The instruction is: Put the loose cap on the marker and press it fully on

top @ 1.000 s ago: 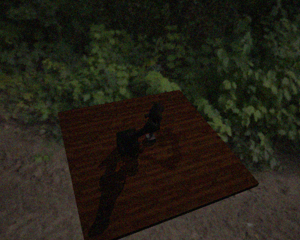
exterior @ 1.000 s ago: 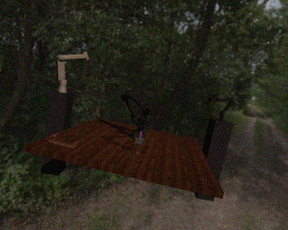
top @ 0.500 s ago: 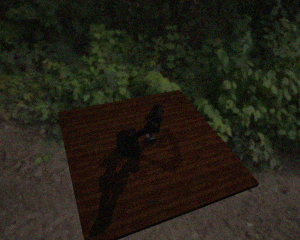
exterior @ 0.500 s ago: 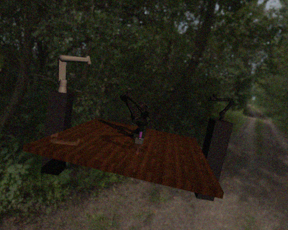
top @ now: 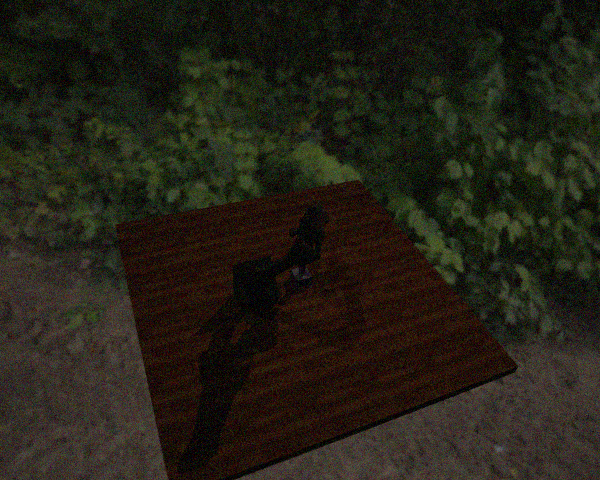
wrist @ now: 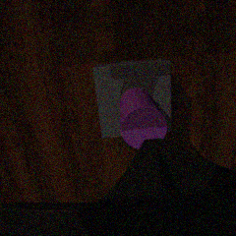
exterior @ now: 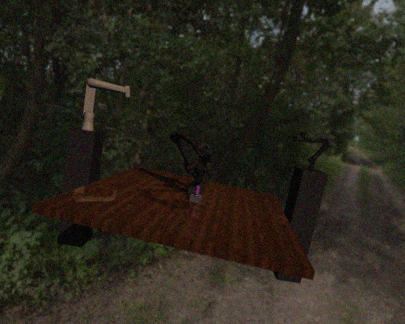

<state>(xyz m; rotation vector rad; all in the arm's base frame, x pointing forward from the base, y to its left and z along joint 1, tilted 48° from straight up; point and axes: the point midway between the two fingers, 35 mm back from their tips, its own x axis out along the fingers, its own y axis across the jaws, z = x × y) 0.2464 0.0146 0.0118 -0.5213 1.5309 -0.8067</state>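
My gripper tip is now 50 mm above the purple cap. Round my gripper tip: holder block (100 mm below); pale marker (50 mm below).
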